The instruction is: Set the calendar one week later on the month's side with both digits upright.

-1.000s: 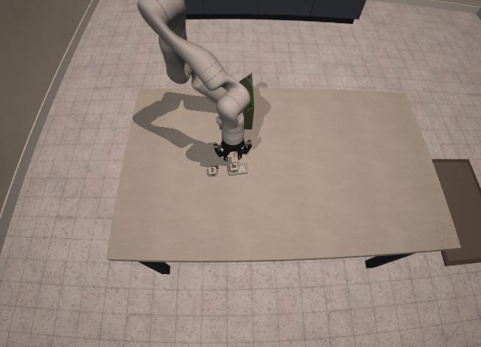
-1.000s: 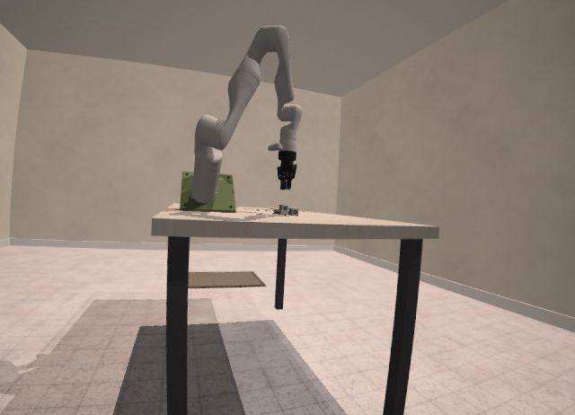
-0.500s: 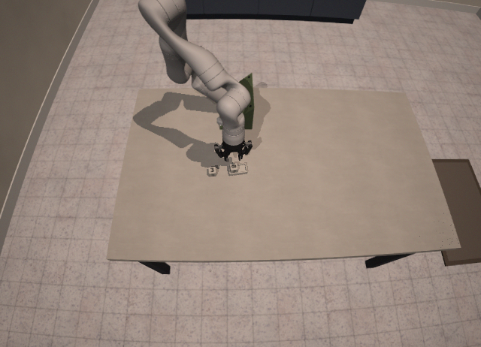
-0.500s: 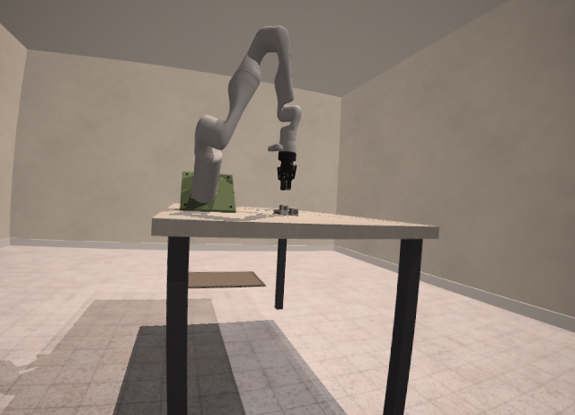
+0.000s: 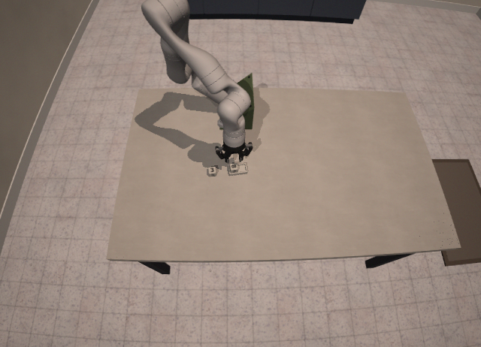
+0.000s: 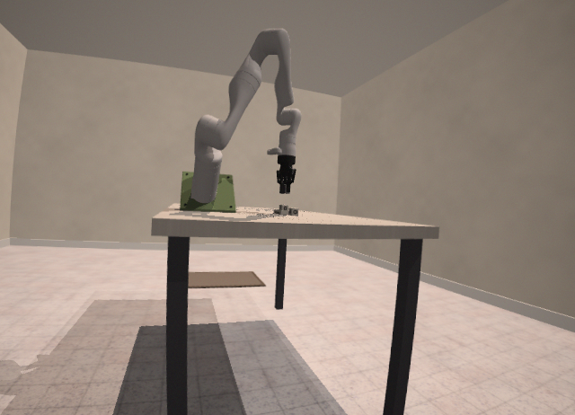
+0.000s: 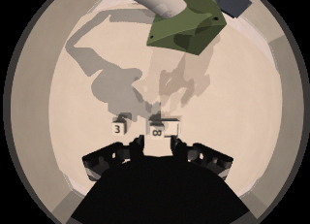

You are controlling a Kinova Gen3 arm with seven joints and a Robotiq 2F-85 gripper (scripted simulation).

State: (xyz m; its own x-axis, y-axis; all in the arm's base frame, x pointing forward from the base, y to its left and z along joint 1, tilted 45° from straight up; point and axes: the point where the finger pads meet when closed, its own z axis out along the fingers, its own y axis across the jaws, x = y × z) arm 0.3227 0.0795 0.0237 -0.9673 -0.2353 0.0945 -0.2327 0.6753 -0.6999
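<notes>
My gripper is now 2 cm to the right of the white tray and 9 cm above it.
</notes>
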